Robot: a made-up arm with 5 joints.
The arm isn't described. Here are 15 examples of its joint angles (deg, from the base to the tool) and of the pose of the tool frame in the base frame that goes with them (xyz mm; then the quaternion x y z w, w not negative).
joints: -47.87 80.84 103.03 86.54 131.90
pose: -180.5 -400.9 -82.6 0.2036 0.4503 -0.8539 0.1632
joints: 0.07 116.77 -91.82 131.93 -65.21
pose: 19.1 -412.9 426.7 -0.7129 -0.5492 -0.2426 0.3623
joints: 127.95 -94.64 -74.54 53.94 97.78
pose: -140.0 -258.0 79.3 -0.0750 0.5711 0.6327 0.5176
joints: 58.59 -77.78 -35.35 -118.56 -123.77
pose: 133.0 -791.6 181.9 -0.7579 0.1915 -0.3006 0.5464
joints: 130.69 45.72 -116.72 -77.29 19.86
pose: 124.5 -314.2 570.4 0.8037 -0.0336 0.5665 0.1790
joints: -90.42 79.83 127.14 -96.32 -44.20
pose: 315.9 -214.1 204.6 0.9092 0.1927 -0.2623 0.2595
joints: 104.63 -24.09 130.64 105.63 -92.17
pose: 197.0 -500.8 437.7 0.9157 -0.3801 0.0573 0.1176
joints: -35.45 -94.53 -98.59 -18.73 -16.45
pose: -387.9 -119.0 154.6 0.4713 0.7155 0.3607 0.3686
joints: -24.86 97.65 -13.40 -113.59 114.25
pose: -418.9 -283.0 432.4 0.2728 0.8280 0.4854 0.0655
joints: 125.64 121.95 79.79 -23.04 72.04
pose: 97.8 -702.8 -5.2 0.6894 -0.4006 -0.5805 0.1652
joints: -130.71 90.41 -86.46 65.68 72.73
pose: 223.4 -427.8 176.9 0.4705 0.1809 -0.3741 0.7784
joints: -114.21 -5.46 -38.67 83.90 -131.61
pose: 30.8 -274.2 -64.3 -0.2073 0.0521 0.4696 0.8566
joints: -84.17 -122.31 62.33 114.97 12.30
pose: -268.7 -495.7 158.1 -0.0891 0.2010 -0.9304 0.2934
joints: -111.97 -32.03 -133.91 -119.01 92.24
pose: -319.1 -260.4 554.4 0.4834 -0.2625 0.7656 0.3336
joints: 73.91 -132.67 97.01 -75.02 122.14
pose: -359.9 -463.9 -57.0 -0.0003 -0.1322 0.9897 0.0556
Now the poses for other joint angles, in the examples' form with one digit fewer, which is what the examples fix.
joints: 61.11 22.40 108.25 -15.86 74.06
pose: 156 -445 416 -0.177 -0.540 -0.315 0.760
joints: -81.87 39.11 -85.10 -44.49 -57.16
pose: -481 -386 76 -0.023 0.726 -0.531 0.436
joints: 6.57 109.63 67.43 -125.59 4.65
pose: -288 -171 364 0.522 0.086 0.765 0.368
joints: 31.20 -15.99 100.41 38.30 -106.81
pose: 250 -239 405 0.952 0.069 -0.039 0.295
